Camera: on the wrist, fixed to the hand. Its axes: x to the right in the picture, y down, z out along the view.
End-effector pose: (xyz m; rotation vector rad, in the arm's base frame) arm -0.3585 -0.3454 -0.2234 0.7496 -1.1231 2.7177
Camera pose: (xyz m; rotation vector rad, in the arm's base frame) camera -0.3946 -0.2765 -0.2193 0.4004 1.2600 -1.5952
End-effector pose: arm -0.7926 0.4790 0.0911 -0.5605 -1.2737 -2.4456
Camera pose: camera -0.8471 0.4499 0.0436 -0.8404 -0.1760 -1.2588
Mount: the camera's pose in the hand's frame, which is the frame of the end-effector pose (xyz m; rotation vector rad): 0.0275 -0.0422 -0.0594 -0.2351 0.2118 1.5084
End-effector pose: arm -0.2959 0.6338 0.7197 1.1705 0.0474 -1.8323
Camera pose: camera -0.2879 0.6672 0.6498 0.7829 -0.3888 -0.3544
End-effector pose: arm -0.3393 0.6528 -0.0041 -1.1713 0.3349 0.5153
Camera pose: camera -0.2923 0.5907 -0.0063 -1.0224 1.3924 1.7628
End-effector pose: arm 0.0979 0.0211 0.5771 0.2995 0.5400 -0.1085
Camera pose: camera 0.0847 -0.0013 0.5037 0.4235 0.4148 1.4485
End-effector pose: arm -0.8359 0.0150 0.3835 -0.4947 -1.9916 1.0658
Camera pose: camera -0.8035 0.0390 0.4501 -2.3093 -1.3301 1.4406
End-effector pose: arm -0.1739 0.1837 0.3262 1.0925 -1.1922 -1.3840
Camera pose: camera -0.1236 0.1513 0.2764 -0.0191 -1.1679 -0.1830
